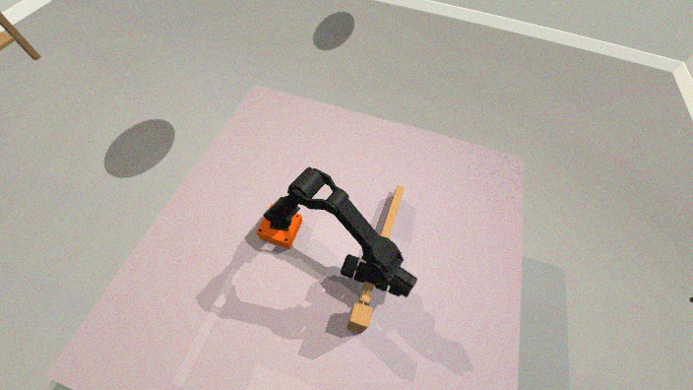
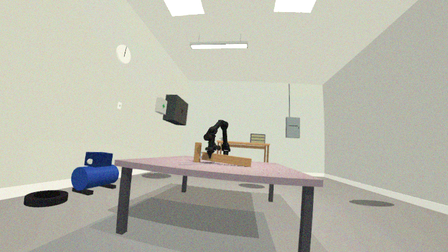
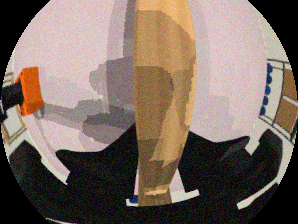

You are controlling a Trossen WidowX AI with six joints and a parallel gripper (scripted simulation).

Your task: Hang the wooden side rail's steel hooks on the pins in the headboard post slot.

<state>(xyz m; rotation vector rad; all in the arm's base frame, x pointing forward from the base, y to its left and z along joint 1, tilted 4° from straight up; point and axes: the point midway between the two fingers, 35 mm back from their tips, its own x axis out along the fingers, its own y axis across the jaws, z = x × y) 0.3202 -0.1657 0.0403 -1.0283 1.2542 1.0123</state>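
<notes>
The headboard post lies 3 cm behind my gripper tip, 12 cm to the right of it and 4 cm above it.
</notes>
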